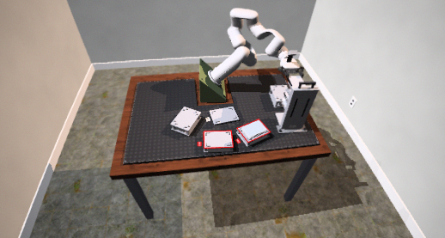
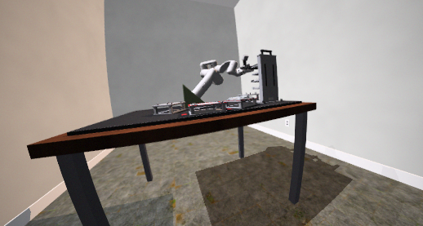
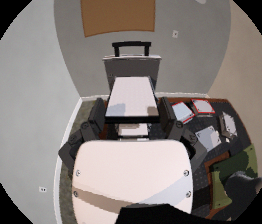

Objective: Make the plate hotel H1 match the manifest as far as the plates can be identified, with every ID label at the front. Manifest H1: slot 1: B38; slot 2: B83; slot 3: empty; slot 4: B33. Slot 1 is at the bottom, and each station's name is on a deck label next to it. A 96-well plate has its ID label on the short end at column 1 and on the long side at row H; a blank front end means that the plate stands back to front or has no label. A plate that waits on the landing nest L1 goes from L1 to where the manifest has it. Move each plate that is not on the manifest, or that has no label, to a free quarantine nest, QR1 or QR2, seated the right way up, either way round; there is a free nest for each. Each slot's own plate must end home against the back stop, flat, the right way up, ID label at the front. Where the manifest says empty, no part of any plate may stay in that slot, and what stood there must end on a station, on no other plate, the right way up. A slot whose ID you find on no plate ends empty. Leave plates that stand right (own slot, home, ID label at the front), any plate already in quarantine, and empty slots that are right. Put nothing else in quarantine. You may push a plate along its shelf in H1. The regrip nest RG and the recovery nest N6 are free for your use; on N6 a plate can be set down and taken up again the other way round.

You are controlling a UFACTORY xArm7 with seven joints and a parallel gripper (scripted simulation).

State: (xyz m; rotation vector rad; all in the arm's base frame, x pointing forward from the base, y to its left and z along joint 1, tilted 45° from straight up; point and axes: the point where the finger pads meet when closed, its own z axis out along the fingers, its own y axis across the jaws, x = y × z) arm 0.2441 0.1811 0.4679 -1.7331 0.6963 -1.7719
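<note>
Right now the plate is 5 cm ahead of my hand and 2 cm below it. Also, from my hand: H1 deck label: 28 cm below, 10 cm to the left, 2 cm ahead; then QR1 deck label: 34 cm to the right, 28 cm below, 25 cm ahead.
</note>
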